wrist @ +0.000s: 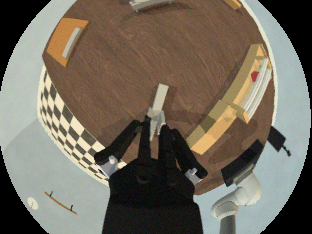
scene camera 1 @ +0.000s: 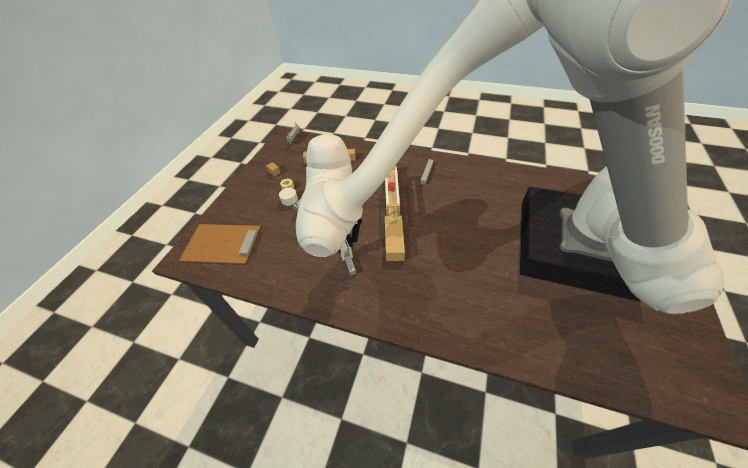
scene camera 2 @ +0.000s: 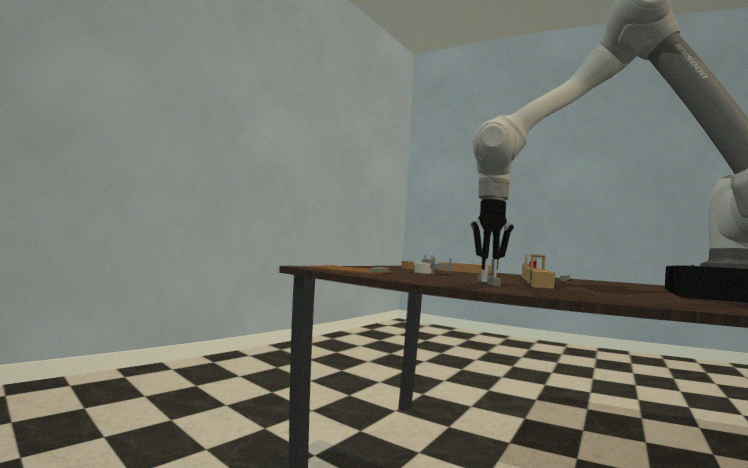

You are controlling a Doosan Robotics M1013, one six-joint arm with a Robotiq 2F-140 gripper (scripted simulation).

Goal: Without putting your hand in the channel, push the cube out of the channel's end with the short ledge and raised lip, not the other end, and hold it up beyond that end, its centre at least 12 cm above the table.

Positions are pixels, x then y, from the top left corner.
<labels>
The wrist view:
gripper: 155,113
orange board: 66,29
wooden channel: 222,115
</labels>
